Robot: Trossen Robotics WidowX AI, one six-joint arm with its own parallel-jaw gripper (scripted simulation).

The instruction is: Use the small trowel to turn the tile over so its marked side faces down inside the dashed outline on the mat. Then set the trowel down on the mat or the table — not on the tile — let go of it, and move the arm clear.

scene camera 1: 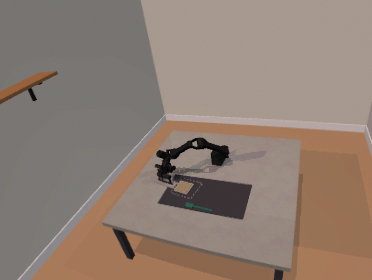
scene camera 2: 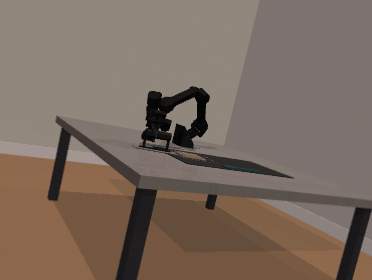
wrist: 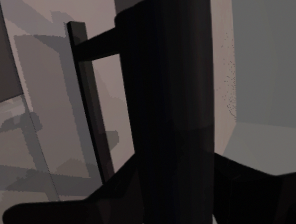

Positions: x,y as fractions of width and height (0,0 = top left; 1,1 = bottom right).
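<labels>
I see a dark mat (scene camera 1: 0.61,0.71), and it is 1.93 m from the lens.
</labels>
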